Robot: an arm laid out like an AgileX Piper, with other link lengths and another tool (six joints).
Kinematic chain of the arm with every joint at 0, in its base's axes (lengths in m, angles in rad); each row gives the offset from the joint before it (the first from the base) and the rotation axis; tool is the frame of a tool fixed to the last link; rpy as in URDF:
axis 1: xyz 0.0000 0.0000 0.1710 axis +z
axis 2: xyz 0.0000 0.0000 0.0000 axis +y
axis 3: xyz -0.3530 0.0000 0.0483 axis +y
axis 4: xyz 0.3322 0.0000 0.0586 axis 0.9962 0 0.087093
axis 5: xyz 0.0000 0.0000 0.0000 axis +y
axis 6: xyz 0.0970 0.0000 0.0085 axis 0.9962 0 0.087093
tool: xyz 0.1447 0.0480 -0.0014 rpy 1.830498 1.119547 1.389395
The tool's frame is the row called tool.
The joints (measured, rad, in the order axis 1, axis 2, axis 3, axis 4, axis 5, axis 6), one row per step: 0.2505, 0.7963, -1.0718, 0.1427, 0.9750, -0.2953; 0.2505, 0.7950, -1.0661, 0.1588, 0.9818, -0.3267; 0.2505, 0.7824, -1.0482, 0.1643, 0.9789, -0.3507; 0.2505, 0.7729, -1.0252, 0.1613, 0.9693, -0.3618; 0.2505, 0.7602, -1.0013, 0.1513, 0.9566, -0.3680; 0.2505, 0.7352, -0.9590, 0.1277, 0.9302, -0.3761; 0.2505, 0.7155, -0.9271, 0.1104, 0.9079, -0.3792; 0.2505, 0.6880, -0.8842, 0.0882, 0.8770, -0.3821; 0.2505, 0.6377, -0.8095, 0.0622, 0.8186, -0.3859; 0.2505, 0.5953, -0.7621, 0.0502, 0.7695, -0.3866; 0.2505, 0.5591, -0.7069, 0.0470, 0.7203, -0.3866; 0.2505, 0.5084, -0.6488, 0.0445, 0.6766, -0.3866; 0.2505, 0.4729, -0.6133, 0.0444, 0.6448, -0.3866
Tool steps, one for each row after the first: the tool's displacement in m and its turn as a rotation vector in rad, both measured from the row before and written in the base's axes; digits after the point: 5 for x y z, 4 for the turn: -0.00323, 0.00195, -0.00369, -0.0122, 0.0043, 0.0245; -0.00384, -0.00048, -0.00524, -0.0134, -0.0042, 0.0153; -0.00114, -0.00141, -0.00748, -0.0115, -0.0003, 0.0039; -0.00090, -0.00276, -0.00688, -0.0128, -0.0055, -0.0016; -0.00115, -0.00598, -0.01121, -0.0245, -0.0163, -0.0062; -0.00072, -0.00425, -0.00773, -0.0151, -0.0144, -0.0059; -0.00115, -0.00542, -0.00994, -0.0182, -0.0207, -0.0077; -0.00262, -0.00671, -0.01539, -0.0178, -0.0397, -0.0091; -0.00221, -0.00338, -0.00479, -0.0002, -0.0455, -0.0054; -0.00165, -0.00142, -0.01002, 0.0050, -0.0298, -0.0031; -0.00507, -0.00210, -0.00933, 0.0071, -0.0356, -0.0025; -0.00313, -0.00107, -0.00370, 0.0081, -0.0307, -0.0014
